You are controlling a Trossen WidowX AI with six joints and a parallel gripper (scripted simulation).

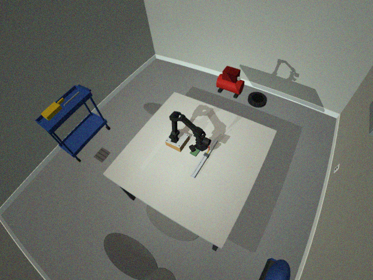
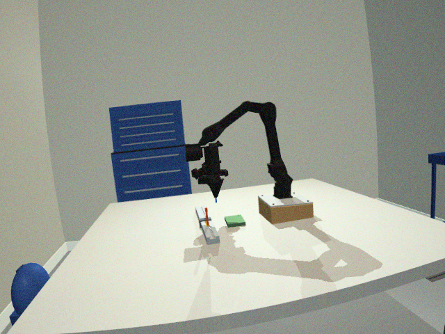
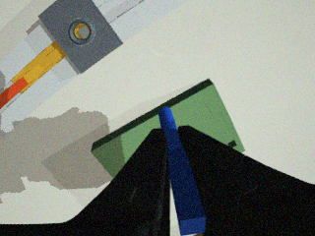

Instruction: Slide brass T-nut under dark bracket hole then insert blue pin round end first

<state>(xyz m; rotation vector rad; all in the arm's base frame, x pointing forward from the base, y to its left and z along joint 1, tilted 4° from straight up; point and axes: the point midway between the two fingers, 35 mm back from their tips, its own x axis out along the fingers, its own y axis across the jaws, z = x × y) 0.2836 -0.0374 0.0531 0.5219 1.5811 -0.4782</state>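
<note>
The aluminum rail is 9 cm below my gripper tip, 6 cm ahead of it and 1 cm to the left of it. Round my gripper tip: blue pin: right at my gripper tip; green tray: 10 cm below, 7 cm behind, 1 cm to the left.
</note>
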